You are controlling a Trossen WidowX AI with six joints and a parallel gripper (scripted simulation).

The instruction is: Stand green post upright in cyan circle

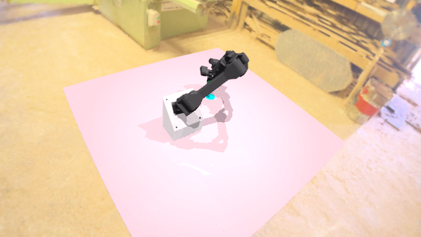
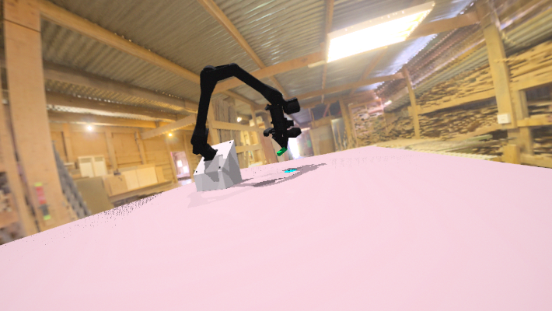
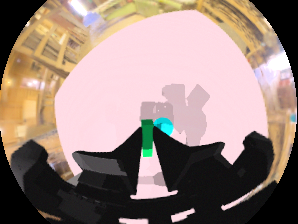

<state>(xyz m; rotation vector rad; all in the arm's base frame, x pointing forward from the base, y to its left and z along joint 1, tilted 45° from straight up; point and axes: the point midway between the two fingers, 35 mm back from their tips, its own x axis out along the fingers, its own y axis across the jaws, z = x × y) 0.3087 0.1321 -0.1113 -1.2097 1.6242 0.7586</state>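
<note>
Now: gripper tip 11 cm above the cyan circle, 3 cm to the left of it and 2 cm short of it. Round my gripper tip: green post 2 cm to the right, 1 cm below, 1 cm behind.
</note>
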